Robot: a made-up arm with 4 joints.
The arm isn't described. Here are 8 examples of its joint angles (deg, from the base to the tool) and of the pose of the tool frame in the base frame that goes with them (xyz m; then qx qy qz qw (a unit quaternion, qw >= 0)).
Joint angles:
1: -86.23 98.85 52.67 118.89
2: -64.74 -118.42 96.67 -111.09
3: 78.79 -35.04 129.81 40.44
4: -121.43 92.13 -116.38 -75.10
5: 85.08 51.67 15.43 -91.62
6: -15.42 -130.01 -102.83 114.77
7: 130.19 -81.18 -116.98 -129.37
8: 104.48 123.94 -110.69 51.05
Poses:
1: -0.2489 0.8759 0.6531 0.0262 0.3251 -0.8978 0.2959
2: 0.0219 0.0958 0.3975 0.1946 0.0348 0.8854 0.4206
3: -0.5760 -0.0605 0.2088 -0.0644 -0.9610 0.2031 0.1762
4: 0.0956 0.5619 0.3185 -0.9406 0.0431 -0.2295 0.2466
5: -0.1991 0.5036 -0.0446 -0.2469 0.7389 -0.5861 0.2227
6: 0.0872 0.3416 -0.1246 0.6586 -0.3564 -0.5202 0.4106
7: -0.1947 0.1501 0.2477 0.0749 0.3627 -0.4501 0.8125
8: -0.1471 0.1982 0.3134 -0.2516 0.0919 -0.5571 0.7860
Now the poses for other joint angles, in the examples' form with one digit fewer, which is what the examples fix.
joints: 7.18 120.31 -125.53 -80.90
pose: 0.058 0.601 0.169 -0.542 0.100 0.770 0.321
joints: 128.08 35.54 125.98 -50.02
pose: -0.441 0.472 0.425 0.045 -0.818 -0.237 0.522
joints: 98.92 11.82 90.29 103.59
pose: -0.730 0.708 0.103 -0.843 -0.533 0.068 0.043
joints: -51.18 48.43 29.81 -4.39
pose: 0.648 0.536 0.299 0.318 -0.157 0.232 0.906
